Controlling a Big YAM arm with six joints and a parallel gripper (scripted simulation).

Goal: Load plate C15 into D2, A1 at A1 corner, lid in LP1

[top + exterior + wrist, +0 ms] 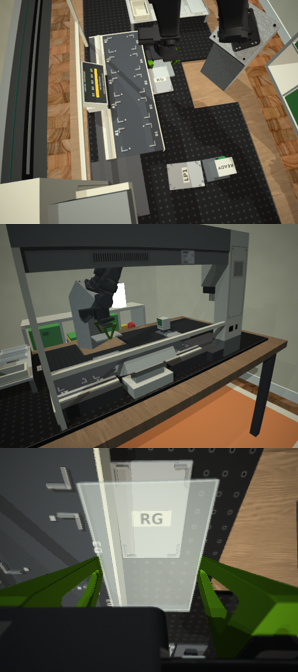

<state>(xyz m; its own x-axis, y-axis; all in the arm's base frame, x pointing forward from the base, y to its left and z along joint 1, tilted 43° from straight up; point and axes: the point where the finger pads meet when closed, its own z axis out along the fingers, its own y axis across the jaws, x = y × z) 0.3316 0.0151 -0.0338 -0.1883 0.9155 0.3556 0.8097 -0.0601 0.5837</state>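
Right now my hand is 12 cm above the regrip nest RG. From my hand the other things lie so: clear plate lid: right at my hand; cream reservoir: 11 cm ahead, 40 cm to the right, 6 cm below; shelf label: 7 cm behind, 34 cm to the right, 12 cm below.
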